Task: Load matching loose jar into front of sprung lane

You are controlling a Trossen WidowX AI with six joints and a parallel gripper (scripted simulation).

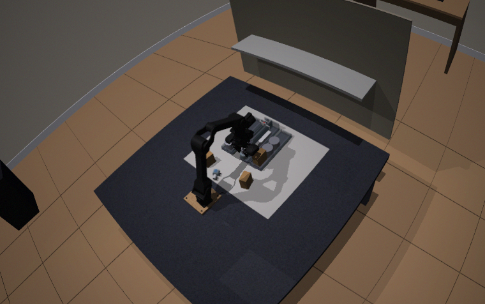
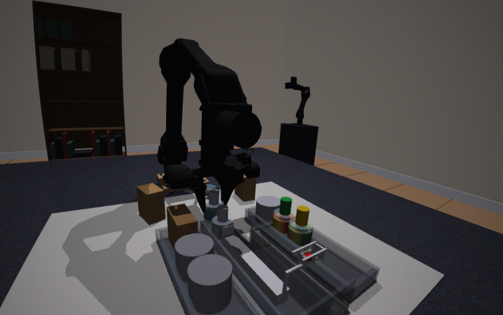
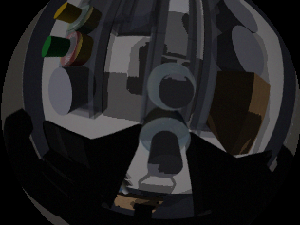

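My gripper tip is now 40 mm short of the brown box, 80 mm to the left of it and 10 mm above it. The rest, counted from my gripper tip: small jar (180 mm behind, 40 mm to the left, 30 mm below); then red mark (220 mm ahead, 60 mm to the left, 20 mm above).
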